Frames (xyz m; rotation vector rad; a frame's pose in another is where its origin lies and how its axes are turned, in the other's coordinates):
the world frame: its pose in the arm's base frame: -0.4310 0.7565 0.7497 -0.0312 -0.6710 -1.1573
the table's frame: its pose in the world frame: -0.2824 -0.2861 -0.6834 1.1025 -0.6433 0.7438
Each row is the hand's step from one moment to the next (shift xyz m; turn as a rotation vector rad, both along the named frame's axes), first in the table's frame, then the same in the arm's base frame.
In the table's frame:
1: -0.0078 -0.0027 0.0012 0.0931 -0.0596 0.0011
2: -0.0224 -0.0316 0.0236 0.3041 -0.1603 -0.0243
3: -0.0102 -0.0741 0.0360 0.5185 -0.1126 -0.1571
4: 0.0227 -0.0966 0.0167 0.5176 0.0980 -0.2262
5: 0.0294 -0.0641 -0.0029 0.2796 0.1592 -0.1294
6: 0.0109 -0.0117 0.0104 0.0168 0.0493 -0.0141
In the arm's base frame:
1: -0.0002 -0.0018 -0.0081 0.0069 -0.0705 0.0849
2: -0.0150 -0.0325 -0.0278 0.0425 -0.1912 0.2835
3: -0.0186 -0.0779 -0.0219 0.1506 -0.1464 0.5120
4: 0.0033 -0.1001 0.0095 0.1727 0.0721 0.5419
5: 0.0151 -0.0655 0.0216 0.0774 0.1434 0.3061
6: -0.0082 -0.0150 0.0086 0.0023 0.0484 0.0237

